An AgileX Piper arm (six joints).
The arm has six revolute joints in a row. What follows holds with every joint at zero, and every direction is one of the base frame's. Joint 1 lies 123 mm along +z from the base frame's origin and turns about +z. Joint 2 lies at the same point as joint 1 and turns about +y. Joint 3 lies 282.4 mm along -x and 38.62 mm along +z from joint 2 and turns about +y. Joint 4 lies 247.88 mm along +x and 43.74 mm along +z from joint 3 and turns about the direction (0.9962, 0, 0.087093). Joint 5 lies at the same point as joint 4 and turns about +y. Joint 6 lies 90.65 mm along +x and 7.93 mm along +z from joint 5 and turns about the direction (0.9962, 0, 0.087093). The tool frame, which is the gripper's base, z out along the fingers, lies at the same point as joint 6; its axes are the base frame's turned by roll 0, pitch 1.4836 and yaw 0 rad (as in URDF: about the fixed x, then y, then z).
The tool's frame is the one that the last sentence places.
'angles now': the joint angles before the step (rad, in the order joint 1, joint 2, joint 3, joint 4, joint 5, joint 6). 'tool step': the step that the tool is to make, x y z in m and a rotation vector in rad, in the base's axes. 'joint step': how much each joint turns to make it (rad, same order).
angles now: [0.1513, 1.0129, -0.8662, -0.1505, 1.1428, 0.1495]
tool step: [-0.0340, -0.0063, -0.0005, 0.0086, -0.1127, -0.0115]
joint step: [0.0002, -0.1704, 0.0958, -0.0167, -0.0357, 0.0197]
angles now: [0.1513, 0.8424, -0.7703, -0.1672, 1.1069, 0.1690]
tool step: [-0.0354, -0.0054, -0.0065, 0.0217, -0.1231, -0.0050]
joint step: [0.0002, -0.1912, 0.1018, -0.0033, -0.0341, 0.0127]
